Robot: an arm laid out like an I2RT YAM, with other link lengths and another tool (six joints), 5 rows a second.
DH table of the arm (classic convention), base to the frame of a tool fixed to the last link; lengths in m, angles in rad. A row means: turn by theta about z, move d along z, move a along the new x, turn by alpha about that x. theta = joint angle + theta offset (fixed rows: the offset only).
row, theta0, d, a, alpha
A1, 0, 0.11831, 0.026, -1.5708
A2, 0, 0, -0.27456, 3.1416
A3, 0.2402, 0, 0.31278, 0
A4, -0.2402, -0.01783, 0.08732, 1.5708
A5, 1.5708, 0.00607, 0, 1.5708
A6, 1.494, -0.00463, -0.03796, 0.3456
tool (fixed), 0, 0.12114, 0, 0
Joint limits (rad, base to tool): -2.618..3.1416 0..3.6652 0..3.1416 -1.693..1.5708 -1.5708..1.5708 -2.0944..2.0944
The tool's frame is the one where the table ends.
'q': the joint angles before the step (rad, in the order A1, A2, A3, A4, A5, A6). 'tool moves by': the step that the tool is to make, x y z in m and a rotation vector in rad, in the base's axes. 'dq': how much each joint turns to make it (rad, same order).
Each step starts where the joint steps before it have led.
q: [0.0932 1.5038 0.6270 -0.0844 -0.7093 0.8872]
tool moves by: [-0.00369 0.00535 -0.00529 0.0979 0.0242 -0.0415]
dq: [-0.0049 0.0011 -0.0421 0.1091 -0.0580 0.1204]
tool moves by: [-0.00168 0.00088 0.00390 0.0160 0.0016 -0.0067]
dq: [-0.0003 -0.0192 -0.0070 0.0023 -0.0085 0.0210]
